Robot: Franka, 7 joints.
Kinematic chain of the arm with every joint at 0, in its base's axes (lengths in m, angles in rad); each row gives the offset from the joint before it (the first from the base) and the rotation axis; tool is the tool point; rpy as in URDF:
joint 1: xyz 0 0 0.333 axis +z
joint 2: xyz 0 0 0 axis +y
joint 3: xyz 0 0 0.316 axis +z
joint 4: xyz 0.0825 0 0 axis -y
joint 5: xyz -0.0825 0 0.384 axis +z
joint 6: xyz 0 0 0 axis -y
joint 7: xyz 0.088 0 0 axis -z
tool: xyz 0 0 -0.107 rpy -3.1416 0 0
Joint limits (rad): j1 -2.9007..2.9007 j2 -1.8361..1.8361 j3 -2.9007..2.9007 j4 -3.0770..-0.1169 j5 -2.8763..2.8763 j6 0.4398..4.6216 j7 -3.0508..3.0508
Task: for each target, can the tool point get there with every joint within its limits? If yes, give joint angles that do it. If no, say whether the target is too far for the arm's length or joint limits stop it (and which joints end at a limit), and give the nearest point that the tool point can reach.
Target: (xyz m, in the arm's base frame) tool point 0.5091 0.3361 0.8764
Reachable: yes | joints 0.6692 0.9301 -2.3870 -0.4314 0.0962 3.5019 1.9286
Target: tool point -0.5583 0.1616 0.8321
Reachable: yes | joints -1.3225 -0.1083 -2.1270 -1.4027 2.2249 1.8486 -0.7411
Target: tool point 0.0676 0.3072 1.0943
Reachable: yes | joints 0.2030 0.1222 1.7533 -0.6987 -2.1953 1.5825 -0.8950
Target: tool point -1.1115 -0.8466 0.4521
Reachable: no: too far | nearest point -0.6800 -0.5179 0.4059 | short by 0.544 m
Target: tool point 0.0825 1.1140 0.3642
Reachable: no: too far | nearest point 0.0633 0.8552 0.3570 | short by 0.260 m
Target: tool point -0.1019 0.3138 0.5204
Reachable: yes | joints -0.6179 0.9527 2.3499 -2.8358 2.1317 1.7069 -1.5880
